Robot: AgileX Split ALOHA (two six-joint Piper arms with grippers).
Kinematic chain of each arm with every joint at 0, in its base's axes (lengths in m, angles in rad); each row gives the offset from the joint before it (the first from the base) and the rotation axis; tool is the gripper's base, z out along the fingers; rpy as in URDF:
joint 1: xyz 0 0 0.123 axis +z
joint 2: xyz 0 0 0 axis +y
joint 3: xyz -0.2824 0 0.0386 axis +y
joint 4: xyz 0.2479 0 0.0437 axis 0.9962 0 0.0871
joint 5: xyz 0 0 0 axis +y
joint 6: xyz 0.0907 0 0.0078 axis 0.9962 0 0.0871
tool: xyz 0 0 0 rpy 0 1.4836 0
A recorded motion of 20 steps. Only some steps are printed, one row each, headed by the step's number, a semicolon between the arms.
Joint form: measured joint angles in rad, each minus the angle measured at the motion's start. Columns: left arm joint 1, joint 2, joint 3, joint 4, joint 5, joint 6; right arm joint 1, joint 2, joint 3, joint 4, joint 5, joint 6.
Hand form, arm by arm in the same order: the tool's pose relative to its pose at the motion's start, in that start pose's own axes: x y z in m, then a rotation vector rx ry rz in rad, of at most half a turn. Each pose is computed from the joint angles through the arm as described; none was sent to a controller.
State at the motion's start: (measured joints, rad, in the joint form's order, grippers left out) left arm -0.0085 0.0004 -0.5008 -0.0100 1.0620 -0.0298; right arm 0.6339 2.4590 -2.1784 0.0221 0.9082 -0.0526
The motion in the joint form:
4: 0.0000 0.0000 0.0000 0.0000 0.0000 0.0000; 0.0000 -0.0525 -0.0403 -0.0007 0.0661 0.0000
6: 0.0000 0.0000 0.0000 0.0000 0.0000 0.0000; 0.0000 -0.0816 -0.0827 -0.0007 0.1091 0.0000
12: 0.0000 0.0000 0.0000 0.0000 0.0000 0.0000; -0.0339 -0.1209 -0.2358 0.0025 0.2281 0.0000
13: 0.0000 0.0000 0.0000 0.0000 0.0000 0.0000; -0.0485 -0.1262 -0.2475 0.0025 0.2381 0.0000
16: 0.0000 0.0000 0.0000 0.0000 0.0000 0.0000; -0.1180 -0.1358 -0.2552 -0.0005 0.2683 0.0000
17: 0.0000 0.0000 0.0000 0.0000 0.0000 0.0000; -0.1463 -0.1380 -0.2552 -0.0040 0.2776 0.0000
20: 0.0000 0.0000 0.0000 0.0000 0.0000 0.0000; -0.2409 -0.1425 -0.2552 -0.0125 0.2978 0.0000
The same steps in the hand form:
4: 0.0000 0.0000 0.0000 0.0000 0.0000 0.0000; -0.0127 0.0001 -0.0351 0.0008 -0.0267 -0.0020
6: 0.0000 0.0000 0.0000 0.0000 0.0000 0.0000; -0.0219 0.0003 -0.0596 0.0014 -0.0552 -0.0033
12: 0.0000 0.0000 0.0000 0.0000 0.0000 0.0000; -0.0407 -0.0167 -0.1176 0.0176 -0.1285 0.0234
13: 0.0000 0.0000 0.0000 0.0000 0.0000 0.0000; -0.0413 -0.0241 -0.1236 0.0254 -0.1354 0.0355
16: 0.0000 0.0000 0.0000 0.0000 0.0000 0.0000; -0.0365 -0.0594 -0.1323 0.0624 -0.1219 0.0942
17: 0.0000 0.0000 0.0000 0.0000 0.0000 0.0000; -0.0336 -0.0738 -0.1345 0.0792 -0.1142 0.1177
20: 0.0000 0.0000 0.0000 0.0000 0.0000 0.0000; -0.0220 -0.1210 -0.1417 0.1324 -0.0963 0.1978

